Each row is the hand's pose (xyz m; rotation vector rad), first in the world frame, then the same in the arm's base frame.
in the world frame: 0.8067 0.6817 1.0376 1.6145 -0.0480 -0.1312
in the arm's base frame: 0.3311 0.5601 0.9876 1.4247 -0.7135 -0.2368
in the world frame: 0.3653 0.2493 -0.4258 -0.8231 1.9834 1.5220
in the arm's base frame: 0.1594 0.0494 -0.5067 -0.5334 1.8811 0.8867
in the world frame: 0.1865 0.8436 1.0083 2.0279 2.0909 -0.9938
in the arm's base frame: -0.0887 0.9715 0.7303 2.4837 1.3242 -0.7557
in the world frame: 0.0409 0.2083 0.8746 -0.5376 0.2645 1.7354
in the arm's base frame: -0.4885 0.4573 0.5942 -0.7910 0.2685 1.1191
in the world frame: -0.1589 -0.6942 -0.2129 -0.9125 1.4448 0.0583
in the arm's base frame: -0.8013 -0.4818 -0.4341 -0.6195 1.3328 -0.5670
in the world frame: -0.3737 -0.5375 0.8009 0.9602 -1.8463 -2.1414
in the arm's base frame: -1.1808 -0.0179 0.4257 -0.7452 2.0717 1.6896
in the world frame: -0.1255 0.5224 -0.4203 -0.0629 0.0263 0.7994
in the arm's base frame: -0.1084 0.5067 -0.6928 -0.3257 -0.2085 0.2713
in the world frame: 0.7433 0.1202 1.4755 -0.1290 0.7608 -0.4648
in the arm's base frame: -0.1231 0.2038 1.4093 0.0010 0.4168 -1.0017
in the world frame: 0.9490 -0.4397 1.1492 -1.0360 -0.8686 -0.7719
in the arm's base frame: -0.1435 -0.4469 1.2132 -1.3093 -0.9747 -1.3512
